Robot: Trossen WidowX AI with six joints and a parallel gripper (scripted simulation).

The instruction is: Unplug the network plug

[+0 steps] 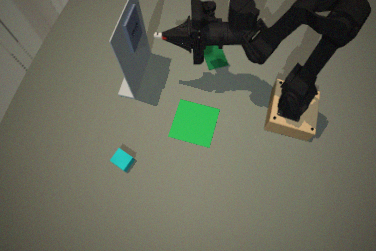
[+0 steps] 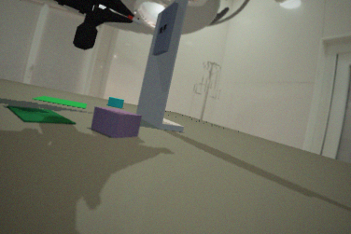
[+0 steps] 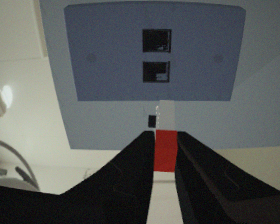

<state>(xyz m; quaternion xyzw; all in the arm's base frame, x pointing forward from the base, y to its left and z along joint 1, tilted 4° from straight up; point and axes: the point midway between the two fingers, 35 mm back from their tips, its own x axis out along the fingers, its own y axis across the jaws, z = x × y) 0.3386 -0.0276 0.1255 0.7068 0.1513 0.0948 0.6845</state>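
My gripper tip is now 21 cm above the bright green marked square, 12 cm past it and 11 cm to the right of it. The rest, counted from my gripper tip: purple block (20 cm below, 16 cm to the right); then grey panel (9 cm ahead, 8 cm below, 1 cm to the left); then white plug (1 cm ahead).
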